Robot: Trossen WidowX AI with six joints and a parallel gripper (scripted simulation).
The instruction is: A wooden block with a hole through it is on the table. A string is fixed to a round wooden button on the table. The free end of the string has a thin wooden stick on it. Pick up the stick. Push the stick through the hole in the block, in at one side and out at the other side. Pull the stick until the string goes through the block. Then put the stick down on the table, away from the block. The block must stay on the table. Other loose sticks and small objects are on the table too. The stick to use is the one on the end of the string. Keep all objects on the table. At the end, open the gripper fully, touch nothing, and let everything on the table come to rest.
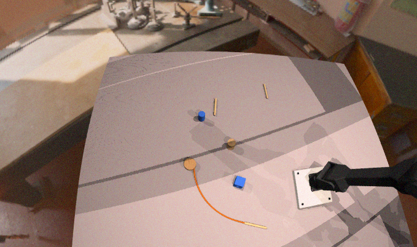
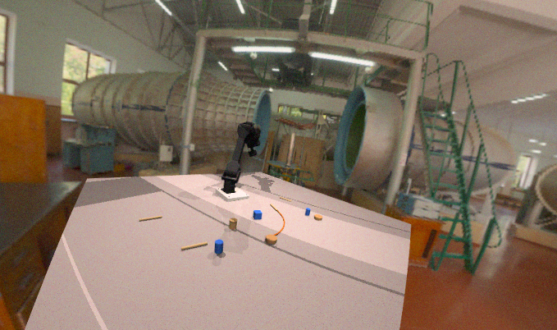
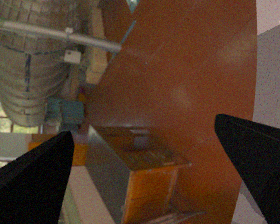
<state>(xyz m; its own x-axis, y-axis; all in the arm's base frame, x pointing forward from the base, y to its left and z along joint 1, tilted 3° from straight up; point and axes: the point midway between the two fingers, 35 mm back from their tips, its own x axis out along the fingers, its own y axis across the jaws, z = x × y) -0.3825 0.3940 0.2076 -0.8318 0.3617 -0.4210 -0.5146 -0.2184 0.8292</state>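
Right now the blue cube is 69 cm ahead of my gripper tip, 45 cm to the right of it and 22 cm below it. Also, from my gripper tip: round wooden button (84 cm ahead, 52 cm to the right, 23 cm below); short wooden cylinder (70 cm ahead, 58 cm to the right, 22 cm below); thin wooden stick (66 cm ahead, 30 cm to the right, 23 cm below).
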